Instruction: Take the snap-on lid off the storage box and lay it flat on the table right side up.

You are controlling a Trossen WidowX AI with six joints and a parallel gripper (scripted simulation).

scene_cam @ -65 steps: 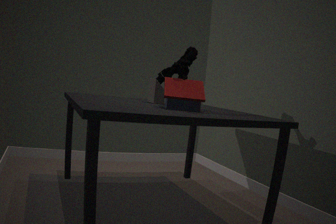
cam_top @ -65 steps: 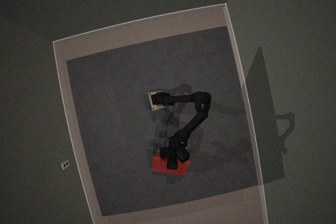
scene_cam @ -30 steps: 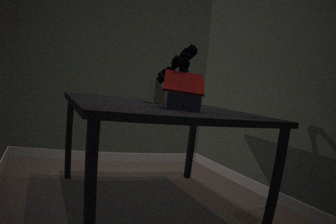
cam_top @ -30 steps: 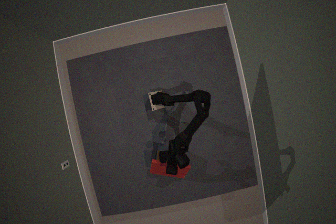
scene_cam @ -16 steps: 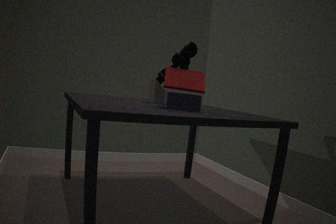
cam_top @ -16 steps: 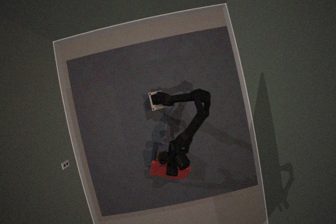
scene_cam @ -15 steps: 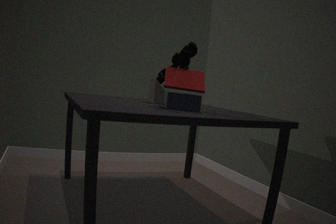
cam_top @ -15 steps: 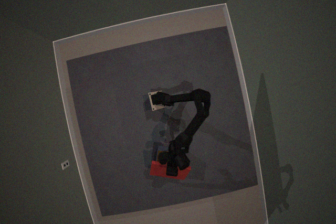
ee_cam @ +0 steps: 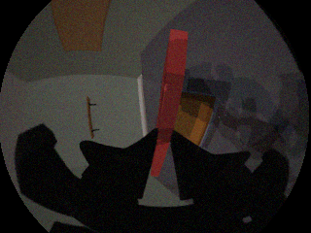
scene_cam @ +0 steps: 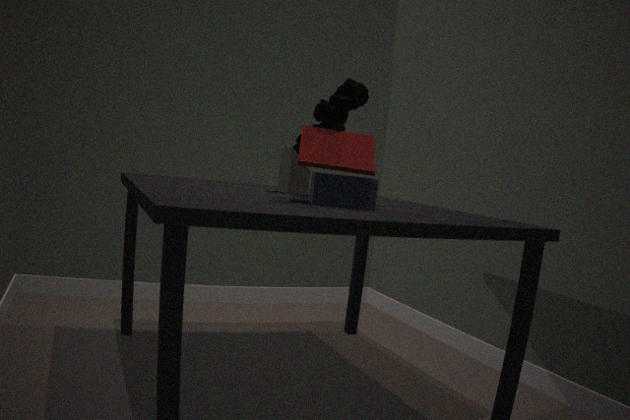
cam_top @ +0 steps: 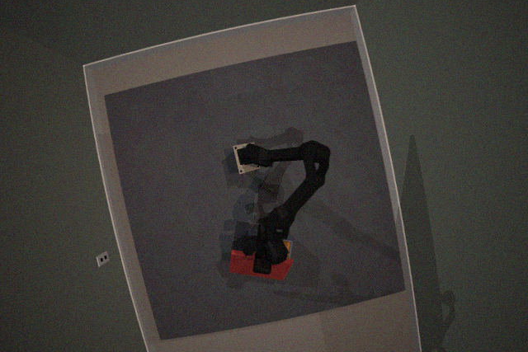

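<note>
The lid lies 6 cm ahead of my gripper tip, 3 cm to the right of it and 5 cm below it. Round my gripper tip: grey-blue storage box: 4 cm ahead, 2 cm to the left, 18 cm below.
</note>
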